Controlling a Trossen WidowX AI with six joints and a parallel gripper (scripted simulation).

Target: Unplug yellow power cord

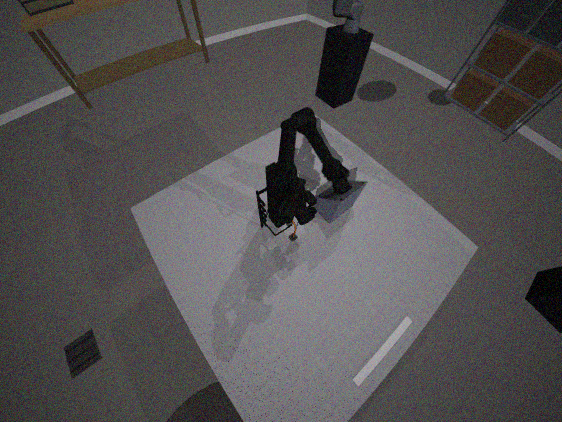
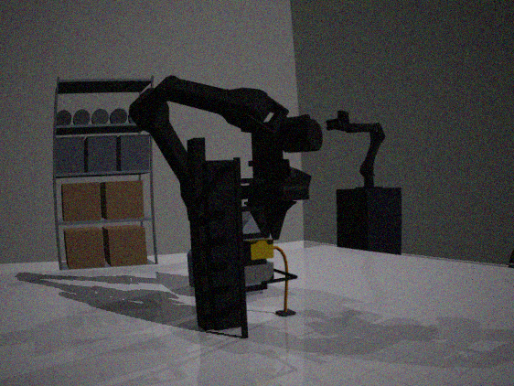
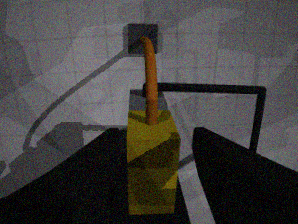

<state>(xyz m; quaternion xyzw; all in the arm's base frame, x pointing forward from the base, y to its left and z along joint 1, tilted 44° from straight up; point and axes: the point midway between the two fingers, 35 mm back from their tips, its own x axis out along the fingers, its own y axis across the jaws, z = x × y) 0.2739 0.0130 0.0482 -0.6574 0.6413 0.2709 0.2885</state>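
My gripper tip is 4 cm to the left of the yellow plug and 1 cm above it. From my gripper tip the other things lie so: dark anchor (3 cm to the left, 15 cm below).
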